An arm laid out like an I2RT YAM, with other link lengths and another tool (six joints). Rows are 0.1 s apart.
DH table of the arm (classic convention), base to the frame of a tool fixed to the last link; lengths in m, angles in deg. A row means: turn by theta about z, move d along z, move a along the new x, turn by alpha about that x. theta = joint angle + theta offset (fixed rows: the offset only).
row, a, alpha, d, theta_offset
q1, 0.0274, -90, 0.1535, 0
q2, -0.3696, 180, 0, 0
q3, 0.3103, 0, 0, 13.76
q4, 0.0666, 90, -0.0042, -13.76
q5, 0, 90, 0.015, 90
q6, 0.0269, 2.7, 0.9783, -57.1
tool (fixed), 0, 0, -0.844, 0
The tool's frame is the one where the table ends.
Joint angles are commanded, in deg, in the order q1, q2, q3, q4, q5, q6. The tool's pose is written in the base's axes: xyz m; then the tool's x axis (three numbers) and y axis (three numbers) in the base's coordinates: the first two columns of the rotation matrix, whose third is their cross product. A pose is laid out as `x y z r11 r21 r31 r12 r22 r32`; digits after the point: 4 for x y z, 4 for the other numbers.
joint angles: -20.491, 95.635, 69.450, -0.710, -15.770, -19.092
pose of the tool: 0.5180 -0.1961 0.3615 0.3853 -0.3892 0.8367 -0.1652 -0.9212 -0.3524
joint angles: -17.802, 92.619, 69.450, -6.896, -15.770, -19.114
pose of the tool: 0.5059 -0.1649 0.3687 0.4465 -0.3842 0.8081 -0.1404 -0.9220 -0.3608
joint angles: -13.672, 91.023, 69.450, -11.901, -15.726, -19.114
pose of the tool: 0.5014 -0.1245 0.3670 0.5186 -0.3622 0.7745 -0.0954 -0.9247 -0.3686
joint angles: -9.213, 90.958, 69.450, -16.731, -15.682, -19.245
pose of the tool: 0.4993 -0.0836 0.3533 0.6068 -0.3287 0.7237 -0.0531 -0.9252 -0.3757
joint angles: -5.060, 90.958, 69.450, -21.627, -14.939, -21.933
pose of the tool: 0.4937 -0.0473 0.3414 0.6881 -0.2455 0.6829 0.0049 -0.9395 -0.3426
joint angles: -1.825, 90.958, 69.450, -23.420, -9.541, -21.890
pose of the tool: 0.4897 -0.0325 0.3375 0.7093 -0.2110 0.6726 -0.0173 -0.9591 -0.2826
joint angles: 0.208, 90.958, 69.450, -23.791, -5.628, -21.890
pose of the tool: 0.4884 -0.0247 0.3378 0.7116 -0.1875 0.6771 -0.0315 -0.9713 -0.2359
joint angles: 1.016, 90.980, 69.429, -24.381, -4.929, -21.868
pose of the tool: 0.4870 -0.0196 0.3362 0.7199 -0.1779 0.6708 -0.0289 -0.9734 -0.2272
